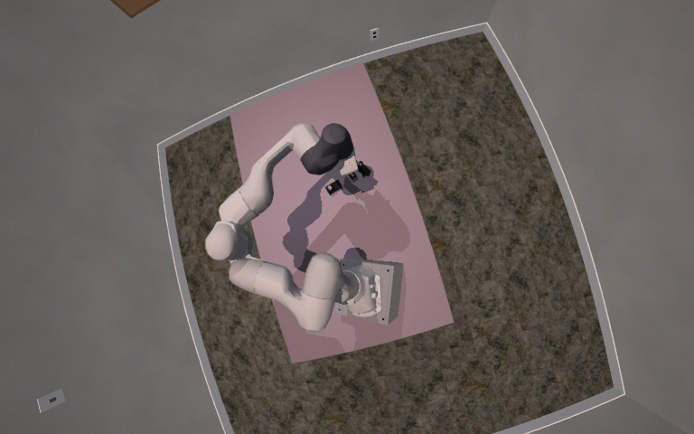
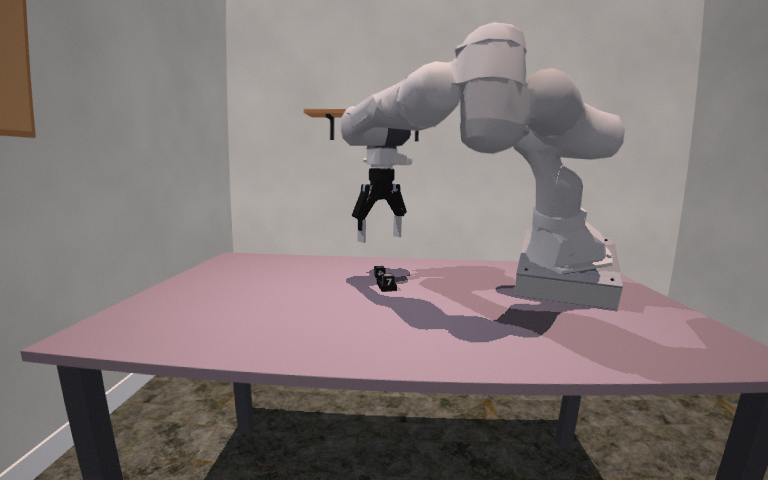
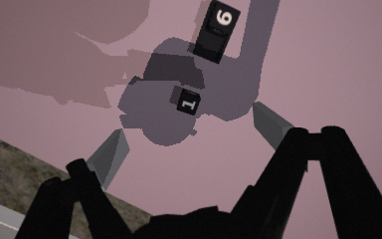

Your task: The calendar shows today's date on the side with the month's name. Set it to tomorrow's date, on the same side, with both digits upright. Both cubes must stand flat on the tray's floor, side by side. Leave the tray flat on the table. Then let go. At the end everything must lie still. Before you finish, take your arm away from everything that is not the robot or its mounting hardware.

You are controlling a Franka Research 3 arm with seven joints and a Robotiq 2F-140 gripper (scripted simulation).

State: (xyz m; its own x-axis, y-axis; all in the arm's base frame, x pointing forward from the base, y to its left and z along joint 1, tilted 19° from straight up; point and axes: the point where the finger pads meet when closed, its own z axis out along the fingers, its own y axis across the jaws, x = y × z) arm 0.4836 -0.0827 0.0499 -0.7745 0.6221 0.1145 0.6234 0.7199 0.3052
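Right now the black digit cube is 11 cm below my hand. Round my hand: black calendar tray: 3 cm behind, 10 cm to the left, 12 cm below.
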